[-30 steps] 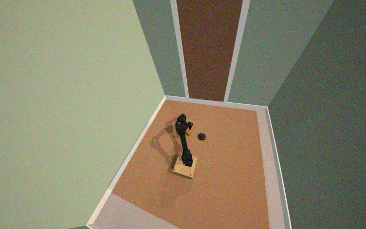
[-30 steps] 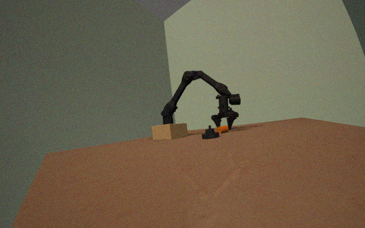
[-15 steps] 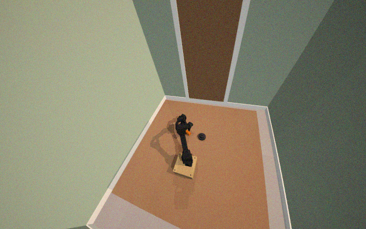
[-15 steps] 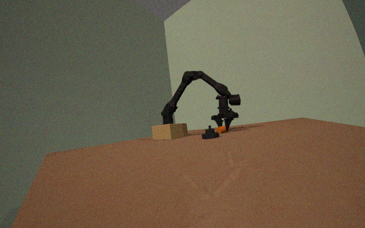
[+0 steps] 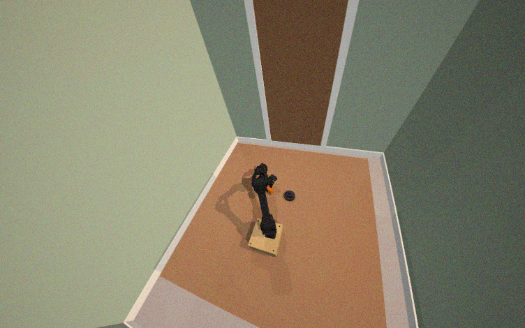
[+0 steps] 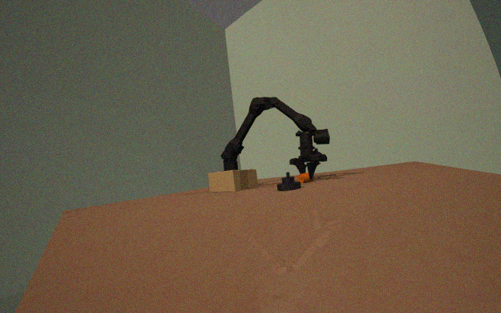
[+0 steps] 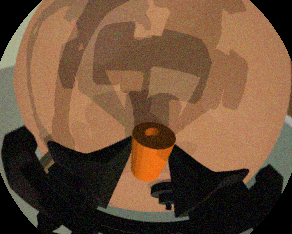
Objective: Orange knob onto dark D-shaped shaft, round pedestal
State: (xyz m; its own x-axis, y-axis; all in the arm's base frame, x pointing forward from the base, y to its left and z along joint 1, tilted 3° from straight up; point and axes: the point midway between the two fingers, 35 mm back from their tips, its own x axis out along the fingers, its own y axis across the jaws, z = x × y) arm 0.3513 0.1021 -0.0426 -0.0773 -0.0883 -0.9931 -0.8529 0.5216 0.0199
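My gripper tip is 170 mm to the left of the round pedestal, 20 mm below it and 20 mm past it. The rest, counted from my gripper tip: orange knob: 10 mm to the right, 10 mm above.
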